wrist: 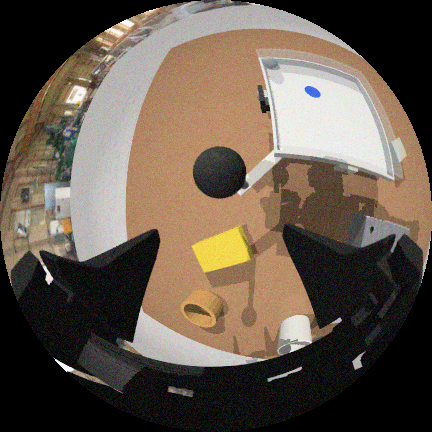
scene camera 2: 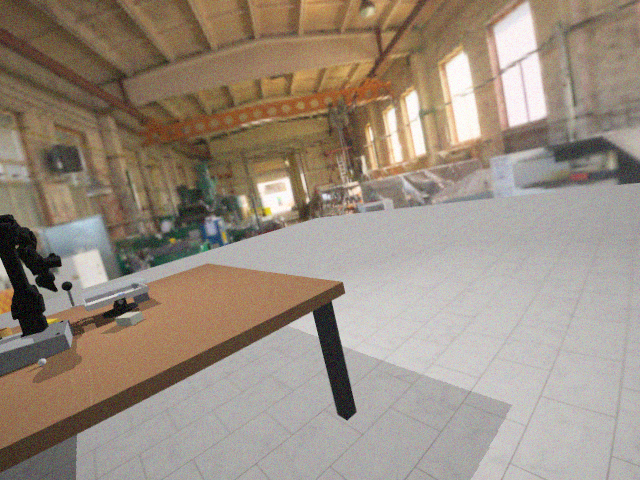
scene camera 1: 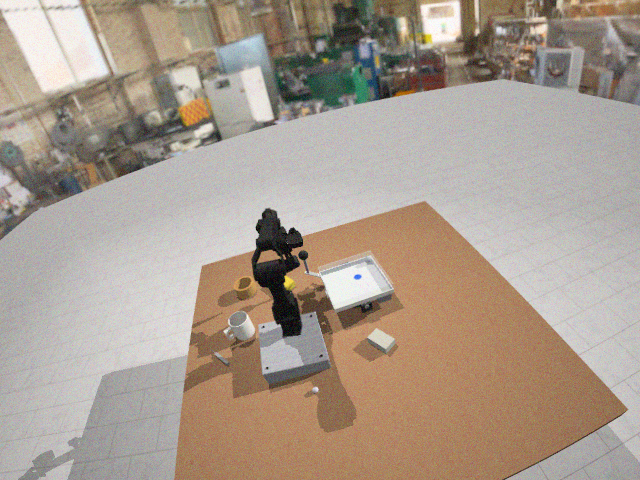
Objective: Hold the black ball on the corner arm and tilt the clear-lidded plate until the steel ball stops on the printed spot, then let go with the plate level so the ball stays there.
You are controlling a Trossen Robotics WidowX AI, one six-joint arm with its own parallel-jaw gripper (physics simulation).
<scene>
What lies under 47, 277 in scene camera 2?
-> The gripper.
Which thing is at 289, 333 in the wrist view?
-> A white mug.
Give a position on a yellow block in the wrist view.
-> At 229, 247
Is the gripper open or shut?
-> Open.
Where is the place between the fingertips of the gripper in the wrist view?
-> At 222, 233
</scene>
